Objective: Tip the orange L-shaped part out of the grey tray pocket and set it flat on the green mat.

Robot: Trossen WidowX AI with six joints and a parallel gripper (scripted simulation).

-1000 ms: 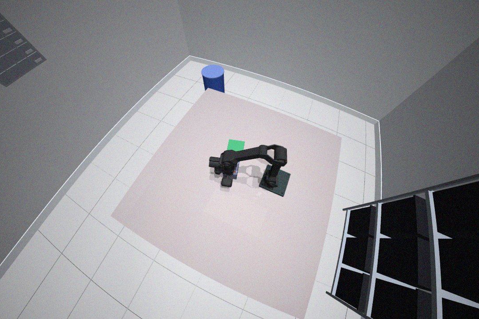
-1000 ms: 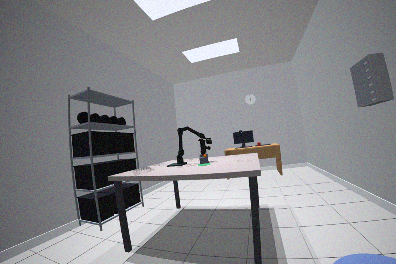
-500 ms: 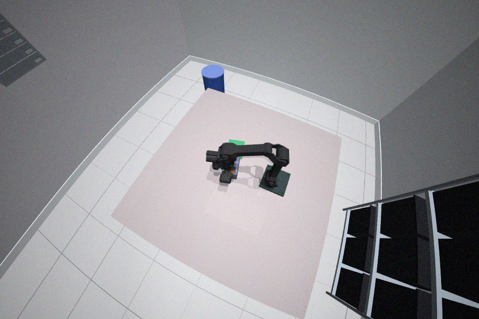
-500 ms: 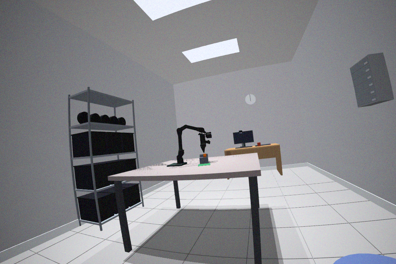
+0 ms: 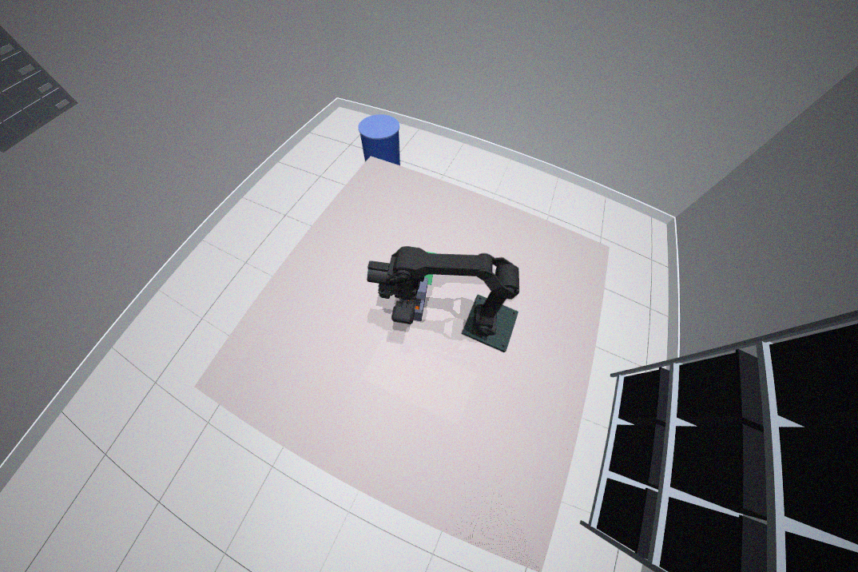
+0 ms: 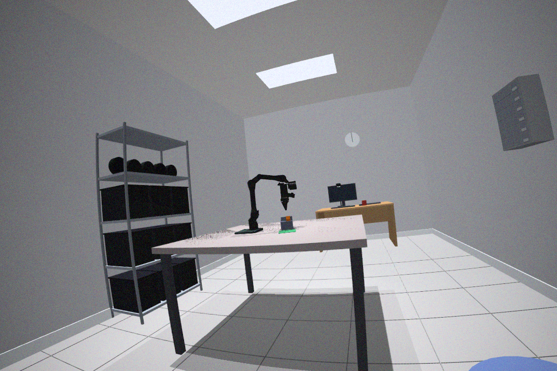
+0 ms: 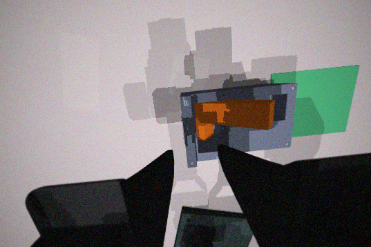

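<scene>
My gripper tip is now 1 cm short of the orange L-shaped part, 4 cm to the left of it and 10 cm above it. Round my gripper tip: green mat 8 cm ahead, 21 cm to the right, 16 cm below.
</scene>
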